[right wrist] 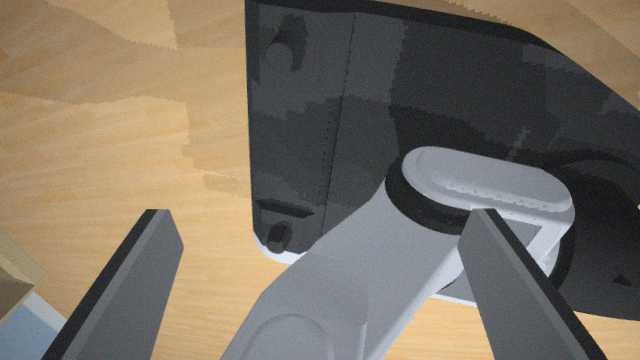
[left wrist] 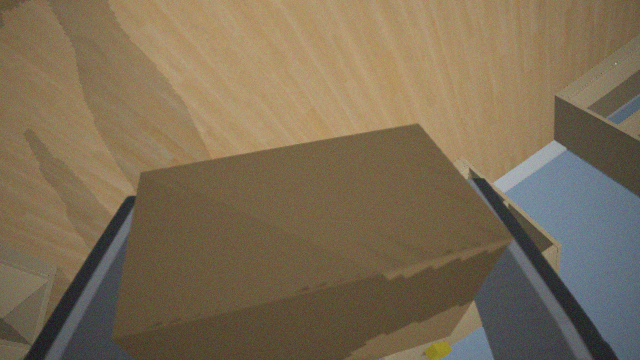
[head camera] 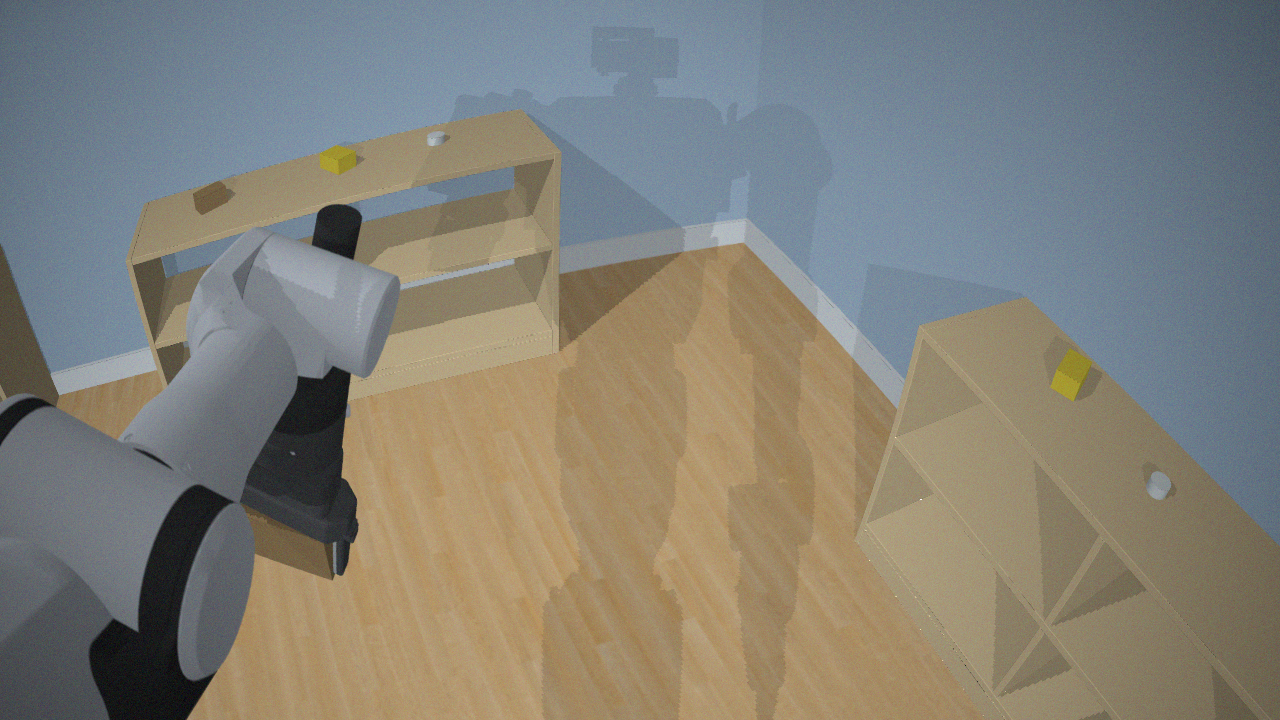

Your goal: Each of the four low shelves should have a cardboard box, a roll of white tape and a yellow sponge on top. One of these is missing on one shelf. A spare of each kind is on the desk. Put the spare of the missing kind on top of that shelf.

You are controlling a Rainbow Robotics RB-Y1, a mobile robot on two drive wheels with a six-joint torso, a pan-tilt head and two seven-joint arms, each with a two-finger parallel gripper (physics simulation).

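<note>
My left gripper is shut on a brown cardboard box, held in the air above the floor; the arm hides part of it in the head view. My right gripper is open and empty. A low shelf at the back left carries a small cardboard box, a yellow sponge and a white tape roll. Another low shelf at the right carries a yellow sponge and a white tape roll; no box shows on the visible part of its top.
Wooden floor lies between the shelves, and blue walls meet at the back corner. Part of a further shelf unit shows at the left edge. The left wrist view shows a shelf side panel at the right. The robot's base shows below the right wrist.
</note>
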